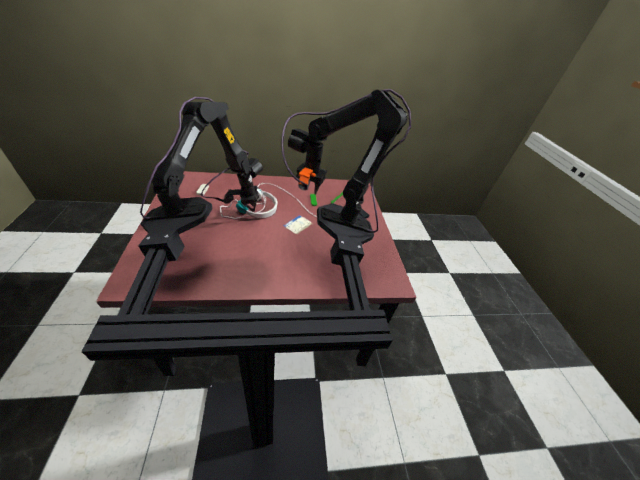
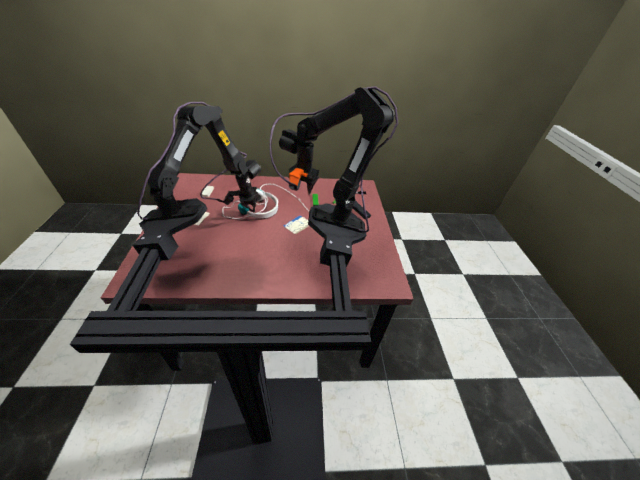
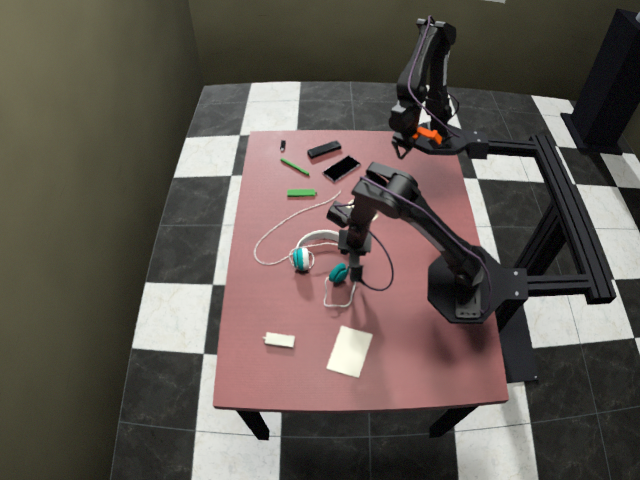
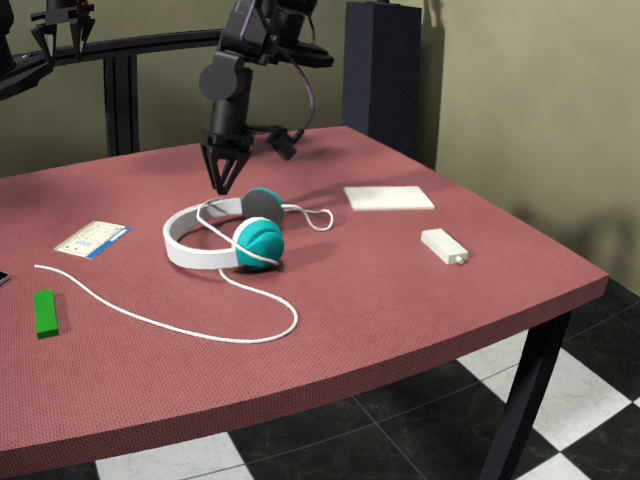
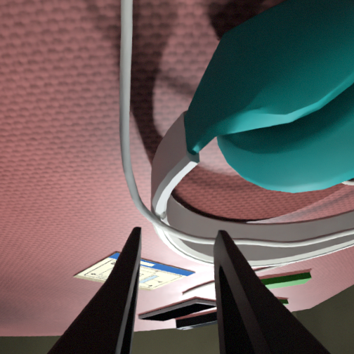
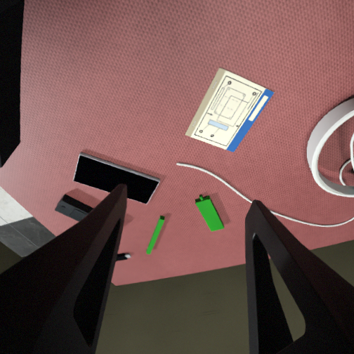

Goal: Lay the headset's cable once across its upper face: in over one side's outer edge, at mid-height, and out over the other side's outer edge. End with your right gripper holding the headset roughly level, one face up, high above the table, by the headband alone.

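The white headset headband lies on the table, with a teal near ear cup and a far ear cup. Its white cable comes in over the headband's far side, crosses the opening and passes over the near cup. A stretch emerges under the near side and loops to its free end. My left gripper is partly open and empty, just above the headband's far side. My right gripper is open and empty, high above the table.
A blue-edged card lies beyond the headband. A green stick, green pen, phone and black block lie beyond the cable end. A white block and pale sheet lie on the other side.
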